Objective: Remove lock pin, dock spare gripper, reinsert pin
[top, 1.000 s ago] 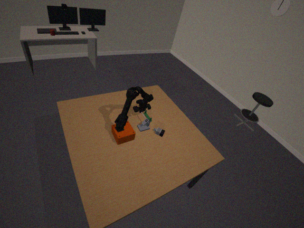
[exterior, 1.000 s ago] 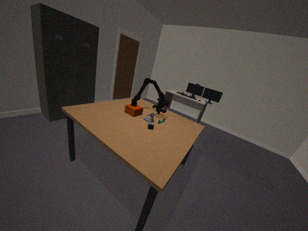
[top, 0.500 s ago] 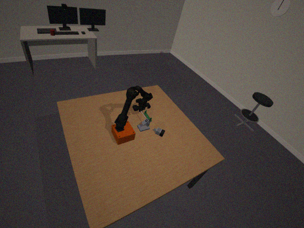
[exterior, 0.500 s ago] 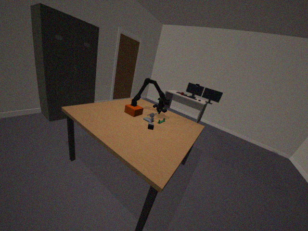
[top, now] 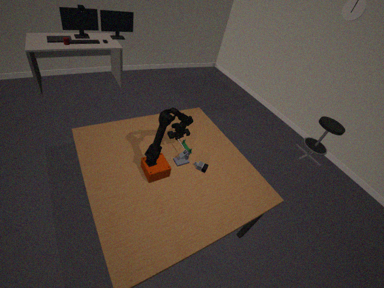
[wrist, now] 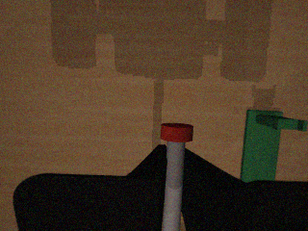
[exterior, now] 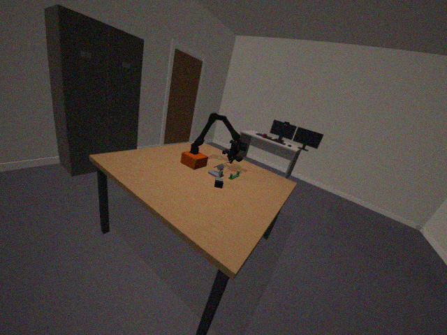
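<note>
The green holder lies 90 mm ahead of my gripper tip, 60 mm to the right of it and 60 mm below it. Round my gripper tip: spare gripper: 60 mm ahead, 290 mm to the right, 60 mm below; grey mount: 20 mm behind, 160 mm to the right, 30 mm below.
</note>
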